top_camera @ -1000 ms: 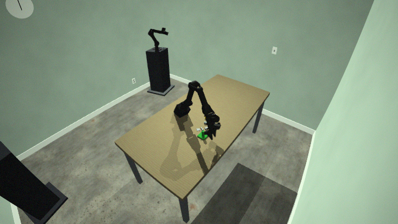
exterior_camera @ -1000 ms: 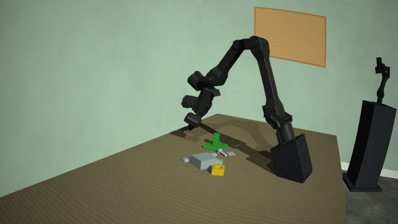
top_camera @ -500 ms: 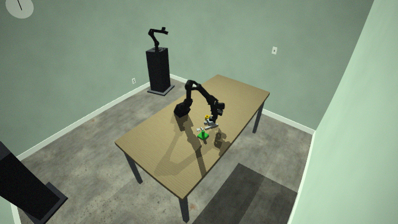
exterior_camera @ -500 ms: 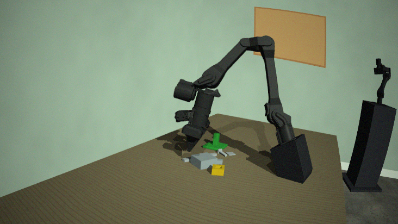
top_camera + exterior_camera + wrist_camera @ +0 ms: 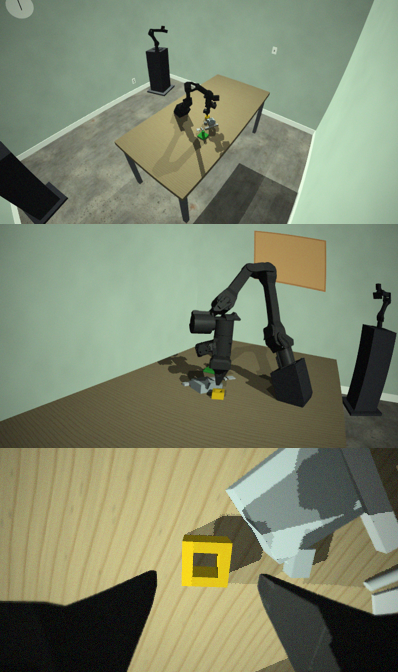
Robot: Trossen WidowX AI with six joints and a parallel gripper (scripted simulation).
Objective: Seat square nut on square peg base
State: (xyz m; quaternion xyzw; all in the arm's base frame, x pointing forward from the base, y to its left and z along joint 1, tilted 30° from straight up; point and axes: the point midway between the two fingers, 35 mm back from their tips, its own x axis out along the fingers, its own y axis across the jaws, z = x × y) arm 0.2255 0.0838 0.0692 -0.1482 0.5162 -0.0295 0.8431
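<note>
My gripper is now 5 cm short of the grey block-shaped object, 5 cm to the left of it and 8 cm above it.
</note>
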